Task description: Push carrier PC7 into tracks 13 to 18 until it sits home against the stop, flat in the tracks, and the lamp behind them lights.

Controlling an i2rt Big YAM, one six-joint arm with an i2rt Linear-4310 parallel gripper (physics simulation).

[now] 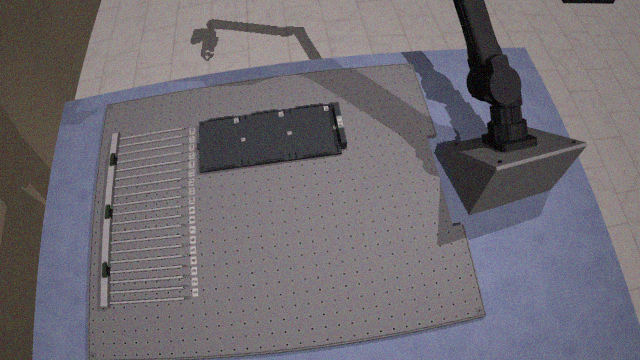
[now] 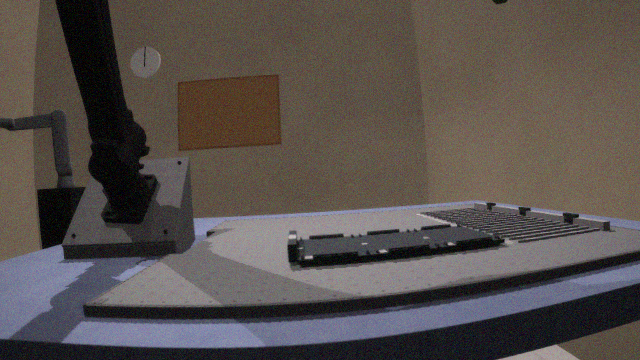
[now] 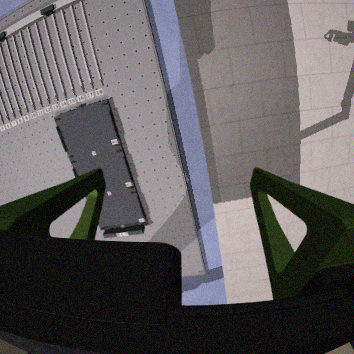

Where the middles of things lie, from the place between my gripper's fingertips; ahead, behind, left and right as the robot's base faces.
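Scene:
Track deck (image 1: 106, 282): a good way ahead of my hand, well to the left, well below. Carrier PC7 (image 1: 310, 131): my hand 90 mm past it, 220 mm to the right of it, 300 mm above it.

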